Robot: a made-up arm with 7 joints. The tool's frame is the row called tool. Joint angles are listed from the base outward.
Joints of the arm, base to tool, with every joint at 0 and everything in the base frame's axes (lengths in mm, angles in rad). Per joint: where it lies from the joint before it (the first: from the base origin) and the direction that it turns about. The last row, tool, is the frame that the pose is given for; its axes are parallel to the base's.
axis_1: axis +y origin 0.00 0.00 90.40
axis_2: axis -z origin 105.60 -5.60 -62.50
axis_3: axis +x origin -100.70 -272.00 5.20
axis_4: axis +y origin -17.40 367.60 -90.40
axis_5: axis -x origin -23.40 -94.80 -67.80
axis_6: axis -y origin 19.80 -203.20 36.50
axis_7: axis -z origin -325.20 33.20 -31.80
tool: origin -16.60 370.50 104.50
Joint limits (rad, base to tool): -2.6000..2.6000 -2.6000..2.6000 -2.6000..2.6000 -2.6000..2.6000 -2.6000..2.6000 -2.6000..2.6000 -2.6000..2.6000
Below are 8 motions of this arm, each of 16 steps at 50 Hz.
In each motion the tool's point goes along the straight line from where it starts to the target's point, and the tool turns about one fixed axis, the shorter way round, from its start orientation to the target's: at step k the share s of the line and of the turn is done. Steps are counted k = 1, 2, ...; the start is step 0. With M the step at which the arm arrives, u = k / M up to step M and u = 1 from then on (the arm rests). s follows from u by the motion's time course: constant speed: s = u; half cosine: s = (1 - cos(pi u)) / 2; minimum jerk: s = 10 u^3 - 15 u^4 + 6 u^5.
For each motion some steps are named. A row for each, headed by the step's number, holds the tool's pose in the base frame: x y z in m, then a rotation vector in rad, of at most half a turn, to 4 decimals.
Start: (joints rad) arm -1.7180 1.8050 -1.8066 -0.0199 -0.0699 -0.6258 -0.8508
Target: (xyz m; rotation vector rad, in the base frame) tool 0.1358 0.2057 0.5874 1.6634 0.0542 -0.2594
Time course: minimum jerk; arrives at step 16
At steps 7, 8, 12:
7: 0.2913 0.4346 0.4310 1.1320 0.2319 -0.5125
8: 0.2620 0.3915 0.4604 1.2342 0.2005 -0.4687
12: 0.1619 0.2442 0.5611 1.5761 0.0860 -0.3055

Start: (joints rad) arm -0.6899 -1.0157 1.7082 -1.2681 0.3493 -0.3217 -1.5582
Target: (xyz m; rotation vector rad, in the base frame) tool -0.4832 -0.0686 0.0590 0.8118 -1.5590 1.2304
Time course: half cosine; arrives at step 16
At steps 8, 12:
8: -0.4978 -0.2097 0.0175 0.7812 -1.4436 1.4441
12: -0.4875 -0.1099 0.0468 0.8036 -1.5266 1.2937

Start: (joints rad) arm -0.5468 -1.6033 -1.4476 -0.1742 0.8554 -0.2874 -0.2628
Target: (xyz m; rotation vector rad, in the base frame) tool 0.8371 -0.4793 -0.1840 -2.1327 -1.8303 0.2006
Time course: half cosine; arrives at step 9
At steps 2, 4, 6, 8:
2: 0.7998 -0.4947 -0.1826 -2.1160 -1.8484 0.2054
4: 0.8123 -0.4896 -0.1831 -2.1216 -1.8424 0.2038
6: 0.8265 -0.4837 -0.1836 -2.1280 -1.8354 0.2020
8: 0.8358 -0.4798 -0.1840 -2.1321 -1.8309 0.2008

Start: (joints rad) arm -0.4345 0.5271 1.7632 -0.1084 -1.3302 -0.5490 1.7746
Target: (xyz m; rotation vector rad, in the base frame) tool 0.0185 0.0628 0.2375 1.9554 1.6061 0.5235
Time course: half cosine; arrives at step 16
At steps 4, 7, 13, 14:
4: 0.0353 0.0476 0.2691 1.9929 1.2481 0.6152
7: 0.0302 0.0521 0.2596 1.9857 1.3555 0.5895
13: 0.0202 0.0613 0.2406 1.9609 1.5708 0.5333
14: 0.0192 0.0621 0.2389 1.9579 1.5902 0.5280

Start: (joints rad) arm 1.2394 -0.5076 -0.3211 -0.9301 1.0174 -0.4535 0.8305
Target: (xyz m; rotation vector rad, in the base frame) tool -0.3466 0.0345 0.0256 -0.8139 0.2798 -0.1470
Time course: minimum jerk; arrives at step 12
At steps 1, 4, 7, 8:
1: -0.3263 0.0351 -0.0218 -0.8828 0.0081 -0.3781
4: -0.3305 0.0350 -0.0121 -0.8700 0.0646 -0.3308
7: -0.3395 0.0347 0.0091 -0.8399 0.1859 -0.2278
8: -0.3423 0.0346 0.0156 -0.8299 0.2230 -0.1960

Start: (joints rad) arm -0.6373 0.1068 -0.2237 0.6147 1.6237 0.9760 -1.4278
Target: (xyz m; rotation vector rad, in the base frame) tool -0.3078 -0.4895 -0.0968 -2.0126 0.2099 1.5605
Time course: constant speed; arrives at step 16
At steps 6, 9, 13, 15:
6: -0.3884 -0.4249 -0.0025 -1.9275 0.5647 1.6234
9: -0.3642 -0.4442 -0.0308 -1.9566 0.4585 1.6072
13: -0.3320 -0.4701 -0.0685 -1.9906 0.3165 1.5820
15: -0.3159 -0.4830 -0.0874 -2.0056 0.2454 1.5679

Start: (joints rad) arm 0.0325 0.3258 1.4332 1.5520 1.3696 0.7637 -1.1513
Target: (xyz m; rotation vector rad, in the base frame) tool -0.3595 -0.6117 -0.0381 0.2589 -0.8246 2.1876
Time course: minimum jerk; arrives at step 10
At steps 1, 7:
1: -0.3549 -0.6185 0.0052 0.2900 -0.7514 2.1792
7: -0.3587 -0.6128 -0.0310 0.2641 -0.8125 2.1863

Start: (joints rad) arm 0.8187 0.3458 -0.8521 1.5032 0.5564 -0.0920 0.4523
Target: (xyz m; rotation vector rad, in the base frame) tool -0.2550 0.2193 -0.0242 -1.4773 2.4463 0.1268
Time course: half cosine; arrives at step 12
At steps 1, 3, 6, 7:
1: -0.2883 0.1574 -0.1385 -1.7055 2.3026 -0.2537
3: -0.2839 0.1655 -0.1235 -1.6775 2.3248 -0.2036
6: -0.2719 0.1878 -0.0823 -1.5979 2.3805 -0.0665
7: -0.2675 0.1960 -0.0673 -1.5676 2.3990 -0.0164

